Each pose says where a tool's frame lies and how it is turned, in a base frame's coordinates. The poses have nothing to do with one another.
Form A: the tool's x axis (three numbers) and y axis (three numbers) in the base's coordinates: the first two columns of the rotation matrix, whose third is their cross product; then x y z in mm.
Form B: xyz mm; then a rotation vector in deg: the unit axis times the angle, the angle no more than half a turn. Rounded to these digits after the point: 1 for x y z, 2 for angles.
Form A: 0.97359 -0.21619 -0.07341 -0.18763 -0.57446 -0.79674 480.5 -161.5 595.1
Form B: 480.5 -161.5 595.1 -125.84 16.14 -2.27
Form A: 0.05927 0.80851 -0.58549 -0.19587 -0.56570 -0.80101 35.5 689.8 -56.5
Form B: 35.5 689.8 -56.5 -89.05 -36.37 92.86
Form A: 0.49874 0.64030 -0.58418 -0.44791 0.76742 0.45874 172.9 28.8 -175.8
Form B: 172.9 28.8 -175.8 14.96 46.60 38.23
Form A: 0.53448 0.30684 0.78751 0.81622 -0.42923 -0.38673 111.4 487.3 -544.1
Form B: 111.4 487.3 -544.1 -113.53 -52.18 -46.78
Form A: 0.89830 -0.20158 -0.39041 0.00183 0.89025 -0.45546 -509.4 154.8 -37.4
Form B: -509.4 154.8 -37.4 -26.60 25.55 -6.26
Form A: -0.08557 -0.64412 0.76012 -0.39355 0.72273 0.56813 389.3 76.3 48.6
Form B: 389.3 76.3 48.6 47.78 -97.79 -14.63
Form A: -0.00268 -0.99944 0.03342 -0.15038 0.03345 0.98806 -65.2 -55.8 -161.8
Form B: -65.2 -55.8 -161.8 74.13 -76.50 -63.55
